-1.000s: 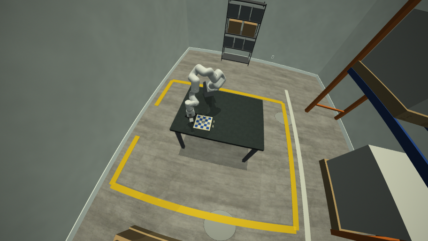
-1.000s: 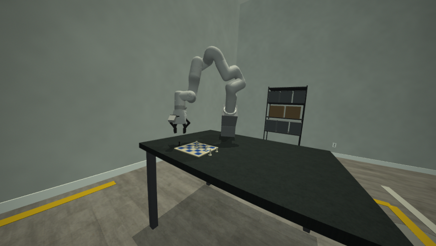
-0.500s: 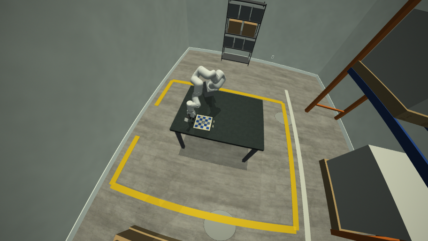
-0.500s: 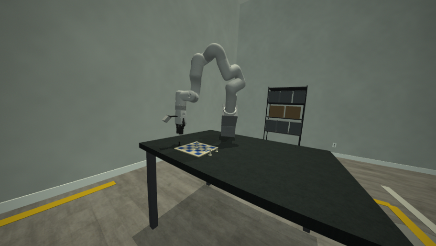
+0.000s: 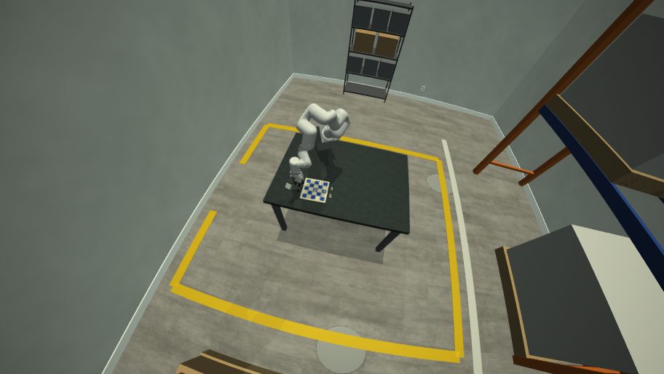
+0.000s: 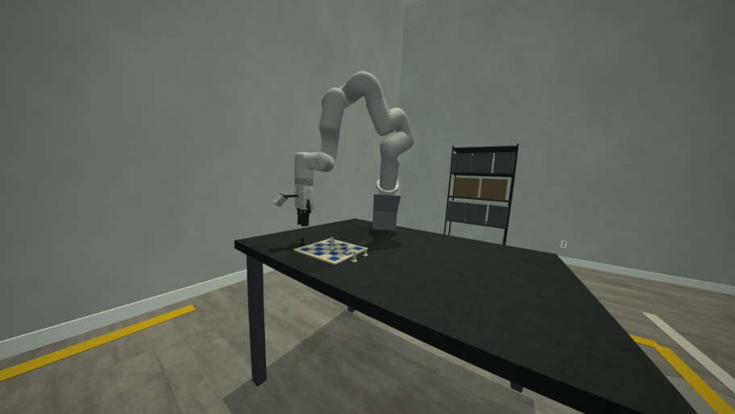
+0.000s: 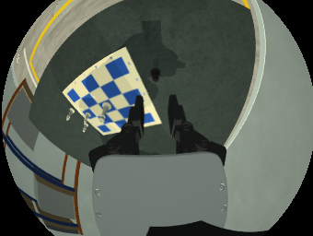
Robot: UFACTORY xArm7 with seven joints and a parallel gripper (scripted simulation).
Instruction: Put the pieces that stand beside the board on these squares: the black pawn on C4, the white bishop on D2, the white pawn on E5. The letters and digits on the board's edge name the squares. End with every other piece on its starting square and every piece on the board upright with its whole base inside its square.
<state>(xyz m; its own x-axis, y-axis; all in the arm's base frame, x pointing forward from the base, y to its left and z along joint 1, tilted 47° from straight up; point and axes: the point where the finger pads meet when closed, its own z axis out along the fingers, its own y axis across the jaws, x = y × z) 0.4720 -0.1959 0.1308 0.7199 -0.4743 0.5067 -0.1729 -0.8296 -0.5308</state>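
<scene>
The black pawn is 10 cm below my hand. Round my hand: white piece 13 cm to the left, 8 cm below, 4 cm behind; then cream chessboard 14 cm to the left, 11 cm below, 5 cm behind.
</scene>
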